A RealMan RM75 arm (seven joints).
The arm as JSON. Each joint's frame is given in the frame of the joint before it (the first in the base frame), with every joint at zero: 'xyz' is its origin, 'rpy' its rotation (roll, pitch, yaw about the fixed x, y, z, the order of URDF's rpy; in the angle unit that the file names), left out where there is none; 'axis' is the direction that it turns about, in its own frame. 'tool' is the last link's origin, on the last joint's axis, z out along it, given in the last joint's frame.
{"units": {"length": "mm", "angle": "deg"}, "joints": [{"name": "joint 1", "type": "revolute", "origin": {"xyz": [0.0, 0.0, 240.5]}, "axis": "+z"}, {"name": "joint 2", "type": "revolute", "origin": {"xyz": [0.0, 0.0, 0.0], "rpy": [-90.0, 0.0, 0.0]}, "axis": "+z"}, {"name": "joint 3", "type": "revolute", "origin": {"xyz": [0.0, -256.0, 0.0], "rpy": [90.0, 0.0, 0.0]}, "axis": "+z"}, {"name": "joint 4", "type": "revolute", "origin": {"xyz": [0.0, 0.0, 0.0], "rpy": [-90.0, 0.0, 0.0]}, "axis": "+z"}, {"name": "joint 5", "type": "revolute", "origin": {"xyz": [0.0, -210.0, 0.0], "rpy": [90.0, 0.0, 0.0]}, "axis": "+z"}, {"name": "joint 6", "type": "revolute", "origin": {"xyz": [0.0, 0.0, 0.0], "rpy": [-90.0, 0.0, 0.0]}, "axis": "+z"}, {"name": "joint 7", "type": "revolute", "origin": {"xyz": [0.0, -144.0, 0.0], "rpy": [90.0, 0.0, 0.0]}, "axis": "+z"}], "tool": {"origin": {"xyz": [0.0, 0.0, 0.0]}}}
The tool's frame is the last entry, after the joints.
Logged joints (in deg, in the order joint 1, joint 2, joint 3, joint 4, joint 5, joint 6, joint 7), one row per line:
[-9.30 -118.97 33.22 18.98 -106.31 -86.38 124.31]
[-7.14 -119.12 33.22 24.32 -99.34 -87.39 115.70]
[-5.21 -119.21 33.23 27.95 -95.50 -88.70 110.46]
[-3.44 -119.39 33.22 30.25 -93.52 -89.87 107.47]
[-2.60 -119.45 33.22 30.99 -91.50 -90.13 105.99]
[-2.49 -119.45 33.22 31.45 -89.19 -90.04 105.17]
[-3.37 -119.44 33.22 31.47 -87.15 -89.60 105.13]
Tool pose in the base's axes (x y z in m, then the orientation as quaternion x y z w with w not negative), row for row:
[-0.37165 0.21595 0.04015 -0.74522 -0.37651 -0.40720 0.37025]
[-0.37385 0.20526 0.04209 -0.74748 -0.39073 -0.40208 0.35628]
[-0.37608 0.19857 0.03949 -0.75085 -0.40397 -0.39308 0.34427]
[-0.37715 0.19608 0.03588 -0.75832 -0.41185 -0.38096 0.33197]
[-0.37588 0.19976 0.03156 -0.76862 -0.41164 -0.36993 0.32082]
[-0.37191 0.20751 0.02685 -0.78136 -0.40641 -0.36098 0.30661]
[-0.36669 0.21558 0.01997 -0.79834 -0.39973 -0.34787 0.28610]
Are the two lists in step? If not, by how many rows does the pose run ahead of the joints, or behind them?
The pose runs 2 rows ahead of the joints: the pose in row i belongs to the joints in row i + 2.
